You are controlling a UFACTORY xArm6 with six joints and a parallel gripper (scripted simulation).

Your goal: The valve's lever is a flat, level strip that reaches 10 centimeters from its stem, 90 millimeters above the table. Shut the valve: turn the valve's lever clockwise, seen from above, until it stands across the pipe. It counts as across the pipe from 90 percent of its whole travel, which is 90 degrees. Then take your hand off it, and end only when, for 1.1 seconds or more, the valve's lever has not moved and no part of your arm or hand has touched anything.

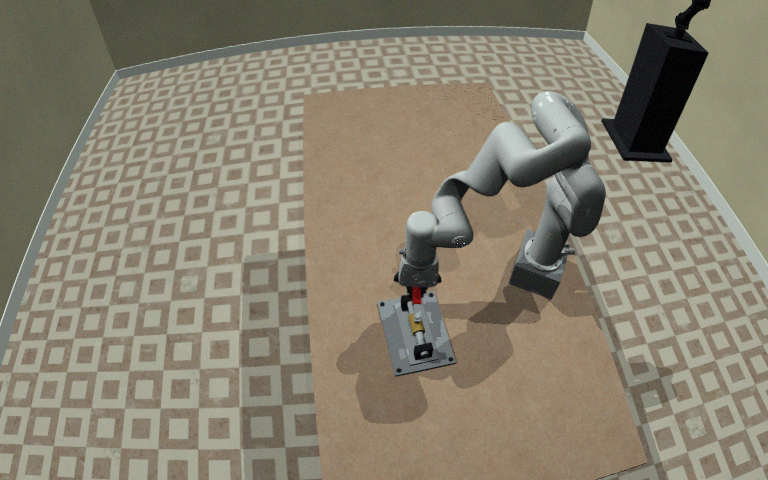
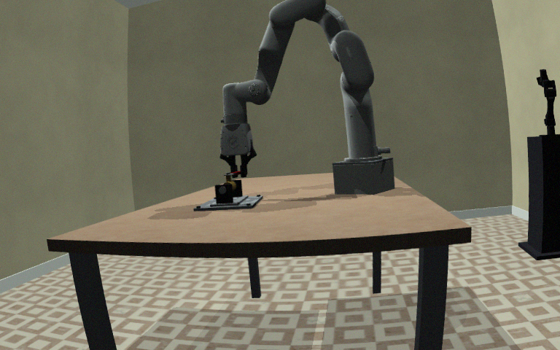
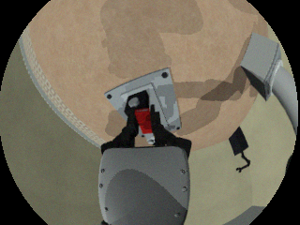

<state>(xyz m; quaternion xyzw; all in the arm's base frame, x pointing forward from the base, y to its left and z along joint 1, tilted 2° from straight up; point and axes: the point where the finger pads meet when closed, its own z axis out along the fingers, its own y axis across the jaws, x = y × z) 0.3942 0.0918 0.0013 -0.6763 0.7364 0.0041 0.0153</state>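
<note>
The base plate is 90 mm to the left of my hand and 90 mm below it. Also, from my hand: red lever 50 mm to the left.
</note>
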